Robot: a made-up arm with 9 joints.
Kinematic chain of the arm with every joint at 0, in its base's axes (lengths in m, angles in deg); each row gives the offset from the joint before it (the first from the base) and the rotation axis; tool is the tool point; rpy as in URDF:
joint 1: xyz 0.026 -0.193 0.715 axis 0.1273 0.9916 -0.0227
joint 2: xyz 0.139 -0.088 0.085 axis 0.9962 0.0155 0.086
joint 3: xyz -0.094 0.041 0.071 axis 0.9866 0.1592 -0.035
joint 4: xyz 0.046 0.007 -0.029 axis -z
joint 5: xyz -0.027 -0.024 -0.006 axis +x
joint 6: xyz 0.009 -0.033 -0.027 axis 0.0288 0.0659 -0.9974
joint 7: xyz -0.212 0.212 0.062 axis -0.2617 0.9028 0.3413
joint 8: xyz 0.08 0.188 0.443 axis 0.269 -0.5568 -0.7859
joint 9: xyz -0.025 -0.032 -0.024 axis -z
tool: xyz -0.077 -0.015 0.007 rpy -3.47 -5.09 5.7
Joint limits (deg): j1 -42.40..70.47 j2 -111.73..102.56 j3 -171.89..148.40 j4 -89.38..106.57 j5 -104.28..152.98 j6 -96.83..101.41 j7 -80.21..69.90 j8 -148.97..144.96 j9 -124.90..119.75
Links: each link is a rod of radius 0.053 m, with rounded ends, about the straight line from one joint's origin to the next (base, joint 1, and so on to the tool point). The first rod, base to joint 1, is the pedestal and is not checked.
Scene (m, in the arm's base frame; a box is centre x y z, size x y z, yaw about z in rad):
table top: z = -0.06
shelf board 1: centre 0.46 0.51 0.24 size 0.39 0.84 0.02 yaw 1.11
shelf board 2: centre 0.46 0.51 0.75 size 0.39 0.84 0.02 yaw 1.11
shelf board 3: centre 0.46 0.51 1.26 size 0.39 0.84 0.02 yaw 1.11
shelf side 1: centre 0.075 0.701 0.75 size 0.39 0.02 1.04 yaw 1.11
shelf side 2: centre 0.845 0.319 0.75 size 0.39 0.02 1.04 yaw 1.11
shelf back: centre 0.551 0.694 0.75 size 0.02 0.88 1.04 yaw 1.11
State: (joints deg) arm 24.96 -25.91 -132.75 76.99 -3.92 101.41 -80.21 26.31 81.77
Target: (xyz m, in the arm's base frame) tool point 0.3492 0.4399 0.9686
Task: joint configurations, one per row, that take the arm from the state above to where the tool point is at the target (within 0.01 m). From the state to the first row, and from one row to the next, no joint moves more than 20 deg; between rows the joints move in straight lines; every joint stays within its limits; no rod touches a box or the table.
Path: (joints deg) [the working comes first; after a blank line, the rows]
Joints at the target: 11.53 -16.59 -120.75 97.59 -3.29 101.41 -80.21 27.65 81.17
Straight joint move there: touches shelf board 2.

1: 32.88 -13.97 -139.61 82.91 12.38 97.22 -79.79 36.52 83.26
2: 40.80 -2.03 -146.46 88.82 28.69 93.03 -79.37 46.73 84.75
3: 48.72 9.92 -153.32 94.74 44.99 88.84 -78.95 56.94 86.23
4: 56.65 21.86 -160.17 100.65 61.30 84.65 -78.52 67.14 87.72
5: 64.57 33.80 -167.03 106.57 77.60 80.46 -78.10 77.35 89.21
6: 61.27 27.50 -150.64 106.57 77.26 85.70 -78.63 79.94 76.03
7: 57.98 21.20 -134.26 106.57 76.93 90.94 -79.16 82.52 62.86
8: 54.68 14.91 -117.88 106.57 76.59 96.17 -79.68 85.10 49.69
9: 51.39 8.61 -101.50 106.57 76.25 101.41 -80.21 87.69 36.51
10: 41.42 2.31 -106.31 104.33 56.37 101.41 -80.21 72.68 47.68
11: 31.46 -3.99 -111.12 102.08 36.48 101.41 -80.21 57.67 58.84
12: 21.49 -10.29 -115.94 99.84 16.60 101.41 -80.21 42.66 70.00
13: 11.53 -16.59 -120.75 97.59 -3.29 101.41 -80.21 27.65 81.17

